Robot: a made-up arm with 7 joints. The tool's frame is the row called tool.
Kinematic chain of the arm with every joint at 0, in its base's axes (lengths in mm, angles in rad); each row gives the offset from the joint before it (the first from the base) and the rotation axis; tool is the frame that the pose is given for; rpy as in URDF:
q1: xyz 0 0 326 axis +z
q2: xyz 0 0 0 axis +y
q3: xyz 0 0 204 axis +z
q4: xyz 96 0 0 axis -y
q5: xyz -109 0 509 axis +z
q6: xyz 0 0 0 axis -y
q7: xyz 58 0 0 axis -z
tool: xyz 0 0 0 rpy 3.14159 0 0
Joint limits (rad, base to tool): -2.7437..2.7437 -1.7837..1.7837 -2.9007..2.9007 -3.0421..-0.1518 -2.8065..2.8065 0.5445..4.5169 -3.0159..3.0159
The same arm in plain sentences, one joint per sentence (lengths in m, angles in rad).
The arm has seven revolute joints in a row. What follows holds with every joint at zero, and every direction is one of the base frame's. The first joint sits 0.326 m along +z from the base frame's origin and turns about +z, from -2.7437 to 2.7437 rad. The second joint sits at the same point as the first joint and turns about +y, from -1.7837 to 1.7837 rad. The third joint sits 0.204 m along +z from the second joint and turns about +z, from -2.9007 to 2.9007 rad. The fourth joint sits 0.096 m along +x from the third joint and turns about -y, from -3.0421 to -0.1518 rad. The fifth joint sits 0.109 m along -x and 0.509 m along +z from the fourth joint and turns about +z, from -2.8065 to 2.8065 rad. The sixth joint sits at the same point as the fifth joint and turns about -y, from 0.5445 to 4.5169 rad. The seventh joint sits 0.058 m along +x from the sixth joint and turns about -z, from -3.0159 to 3.0159 rad. The tool frame, which is the frame that the pose is given for, sits at the same point as the seventh joint; its axes are the base frame's turned by roll 3.1416, pitch 0 and yaw 0 rad (as in URDF: about the fixed x, then y, then z).
